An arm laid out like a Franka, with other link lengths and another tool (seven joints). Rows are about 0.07 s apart.
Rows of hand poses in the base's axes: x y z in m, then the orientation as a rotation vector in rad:
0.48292, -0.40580, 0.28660, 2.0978, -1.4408, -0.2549
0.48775, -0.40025, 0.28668, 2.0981, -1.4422, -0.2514
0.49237, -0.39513, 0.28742, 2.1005, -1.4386, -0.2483
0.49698, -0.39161, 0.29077, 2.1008, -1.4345, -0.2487
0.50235, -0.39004, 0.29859, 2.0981, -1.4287, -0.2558
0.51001, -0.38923, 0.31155, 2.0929, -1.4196, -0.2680
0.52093, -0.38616, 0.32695, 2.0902, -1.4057, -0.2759
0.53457, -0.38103, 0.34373, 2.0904, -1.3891, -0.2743
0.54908, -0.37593, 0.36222, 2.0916, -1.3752, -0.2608
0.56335, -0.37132, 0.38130, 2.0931, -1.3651, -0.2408
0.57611, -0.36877, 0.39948, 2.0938, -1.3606, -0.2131
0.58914, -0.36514, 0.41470, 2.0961, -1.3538, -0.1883
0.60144, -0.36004, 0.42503, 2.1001, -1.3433, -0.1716
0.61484, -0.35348, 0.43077, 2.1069, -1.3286, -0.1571
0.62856, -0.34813, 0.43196, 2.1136, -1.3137, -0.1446
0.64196, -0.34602, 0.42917, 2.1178, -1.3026, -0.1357
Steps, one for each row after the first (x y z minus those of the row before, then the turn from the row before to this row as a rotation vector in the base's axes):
0.00483, 0.00555, 0.00008, -0.0010, -0.0027, 0.0000
0.00462, 0.00512, 0.00074, -0.0007, -0.0011, 0.0038
0.00461, 0.00352, 0.00335, -0.0008, 0.0020, 0.0026
0.00537, 0.00157, 0.00782, -0.0004, 0.0077, 0.0012
0.00766, 0.00081, 0.01296, -0.0008, 0.0131, 0.0013
0.01092, 0.00307, 0.01540, -0.0022, 0.0119, 0.0061
0.01364, 0.00513, 0.01678, -0.0052, 0.0067, 0.0111
0.01451, 0.00510, 0.01849, -0.0091, -0.0015, 0.0125
0.01427, 0.00461, 0.01908, -0.0108, -0.0071, 0.0118
0.01276, 0.00255, 0.01818, -0.0132, -0.0138, 0.0098
0.01303, 0.00363, 0.01522, -0.0111, -0.0119, 0.0111
0.01230, 0.00510, 0.01033, -0.0072, -0.0064, 0.0121
0.01340, 0.00656, 0.00574, -0.0052, -0.0043, 0.0152
0.01372, 0.00535, 0.00119, -0.0044, -0.0031, 0.0148
0.01340, 0.00211, -0.00279, -0.0037, -0.0018, 0.0107

